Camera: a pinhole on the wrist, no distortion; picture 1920 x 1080 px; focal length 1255.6 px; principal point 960.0 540.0 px. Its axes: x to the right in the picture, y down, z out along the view. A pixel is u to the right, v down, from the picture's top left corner.
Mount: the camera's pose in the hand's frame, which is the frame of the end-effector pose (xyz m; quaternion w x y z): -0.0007 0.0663 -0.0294 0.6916 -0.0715 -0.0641 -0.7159
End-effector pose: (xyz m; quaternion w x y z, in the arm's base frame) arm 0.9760 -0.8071 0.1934 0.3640 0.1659 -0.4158 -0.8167
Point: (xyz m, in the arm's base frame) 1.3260 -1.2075 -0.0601
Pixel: behind the camera
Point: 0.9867 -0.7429 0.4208
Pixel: 631 233
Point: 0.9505 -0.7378 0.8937
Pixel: 201 475
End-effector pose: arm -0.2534 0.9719 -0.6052 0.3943 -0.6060 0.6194 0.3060
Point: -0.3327 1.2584 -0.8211
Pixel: 1010 646
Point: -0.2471 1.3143 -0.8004
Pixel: 1288 516
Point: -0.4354 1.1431 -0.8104
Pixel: 521 871
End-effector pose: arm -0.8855 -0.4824 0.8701 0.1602 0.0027 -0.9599 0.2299
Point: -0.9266 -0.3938 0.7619
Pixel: 419 653
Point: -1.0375 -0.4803 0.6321
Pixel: 955 842
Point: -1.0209 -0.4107 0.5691
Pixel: 626 676
